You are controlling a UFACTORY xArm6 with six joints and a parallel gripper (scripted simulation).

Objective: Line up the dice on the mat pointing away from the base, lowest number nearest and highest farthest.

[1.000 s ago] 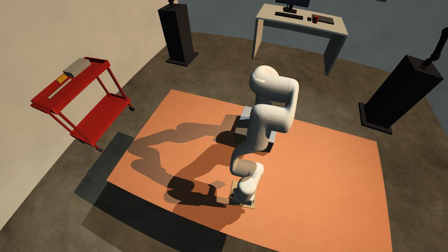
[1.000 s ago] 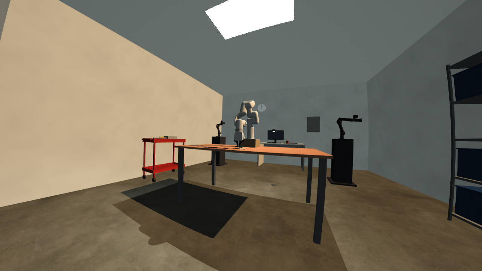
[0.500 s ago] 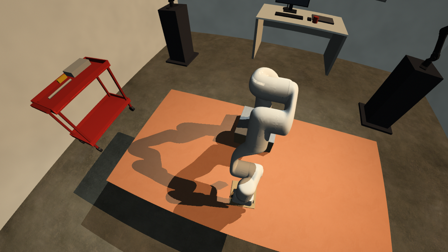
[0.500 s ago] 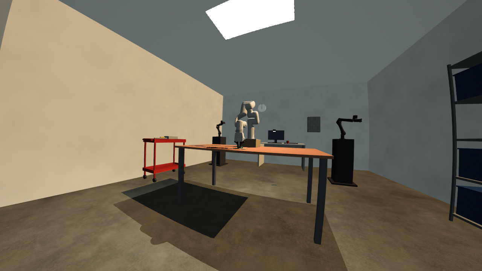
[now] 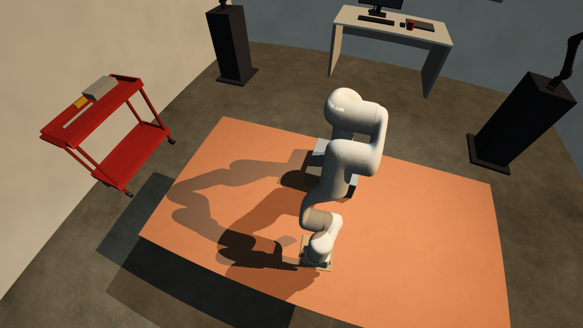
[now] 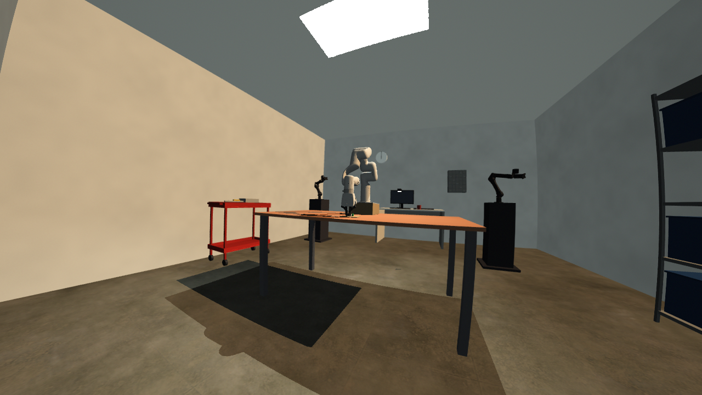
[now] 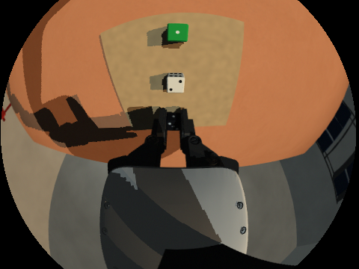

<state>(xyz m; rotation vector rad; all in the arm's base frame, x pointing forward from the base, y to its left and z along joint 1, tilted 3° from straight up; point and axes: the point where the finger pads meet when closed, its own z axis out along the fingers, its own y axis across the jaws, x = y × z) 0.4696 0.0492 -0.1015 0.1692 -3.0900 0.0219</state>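
Now: the black die 1 cm below my hand. From my hand the other things lie so: green die: 9 cm behind, 1 cm to the right, 2 cm below; white die: 5 cm behind, 2 cm below; tan mat: 5 cm behind, 3 cm below.
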